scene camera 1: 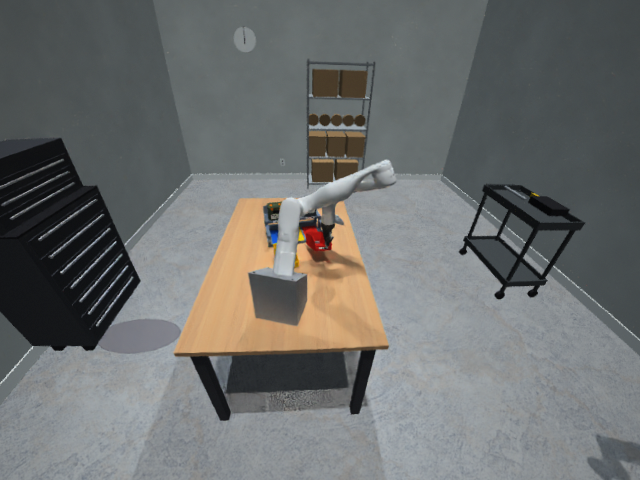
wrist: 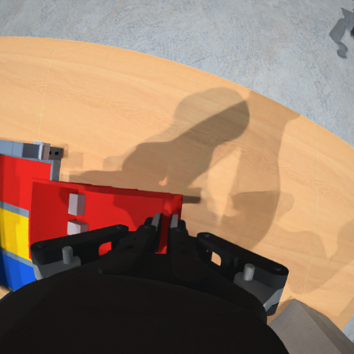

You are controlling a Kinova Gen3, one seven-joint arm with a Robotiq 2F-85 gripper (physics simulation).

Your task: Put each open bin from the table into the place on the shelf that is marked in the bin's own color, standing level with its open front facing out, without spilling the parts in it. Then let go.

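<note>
My gripper is shut on the end wall of the red bin. The red bin is held above the table, with its shadow below. Two grey parts show inside it in the wrist view; its far end is close to the shelf. The red place, yellow place and blue place lie side by side on the shelf. A yellow bin stands on the table, mostly hidden behind the arm.
The wooden table carries the grey base block near its front. Green and orange items show at the shelf's back. A black cart stands at right and a black drawer cabinet at left.
</note>
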